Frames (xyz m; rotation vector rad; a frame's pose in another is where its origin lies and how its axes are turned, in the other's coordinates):
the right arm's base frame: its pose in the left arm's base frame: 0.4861 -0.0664 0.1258 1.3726 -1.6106 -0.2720
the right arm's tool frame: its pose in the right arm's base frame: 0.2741 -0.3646 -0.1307 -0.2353 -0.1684 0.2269
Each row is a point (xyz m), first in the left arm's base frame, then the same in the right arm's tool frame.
Working: the left arm's base frame: its pose in the right arm's tool frame: -0.2050 0.5331 0.7312 -1.0007 1.7932 0.4351

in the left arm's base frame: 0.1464 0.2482 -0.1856
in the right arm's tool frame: -0.5346 0.4911 0.6469
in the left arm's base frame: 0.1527 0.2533 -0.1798
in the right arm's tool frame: -0.5362 0.4953 0.6380
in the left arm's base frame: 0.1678 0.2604 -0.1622
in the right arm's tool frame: -0.5339 0.5049 0.6158
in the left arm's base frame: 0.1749 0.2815 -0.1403
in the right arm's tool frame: -0.5389 0.5292 0.5968
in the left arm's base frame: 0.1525 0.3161 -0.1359
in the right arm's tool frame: -0.5600 0.5624 0.6097
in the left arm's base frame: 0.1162 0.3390 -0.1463
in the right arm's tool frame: -0.5784 0.5847 0.6431
